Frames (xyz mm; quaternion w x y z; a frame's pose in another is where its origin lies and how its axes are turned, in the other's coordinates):
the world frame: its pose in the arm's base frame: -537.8 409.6 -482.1 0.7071 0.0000 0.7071 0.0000
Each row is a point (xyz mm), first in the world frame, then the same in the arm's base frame.
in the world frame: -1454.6 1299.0 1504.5
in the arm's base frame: 966.7 1708.6 972.5
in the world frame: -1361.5 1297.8 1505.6
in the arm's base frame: 967.8 1707.4 879.4
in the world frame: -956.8 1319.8 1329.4
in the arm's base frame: 791.6 1729.4 474.7
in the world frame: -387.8 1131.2 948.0
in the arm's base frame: 410.2 1540.8 -94.3
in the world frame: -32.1 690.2 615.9
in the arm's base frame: 78.1 1099.8 -450.0
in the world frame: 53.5 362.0 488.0
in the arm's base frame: -49.8 771.6 -535.6
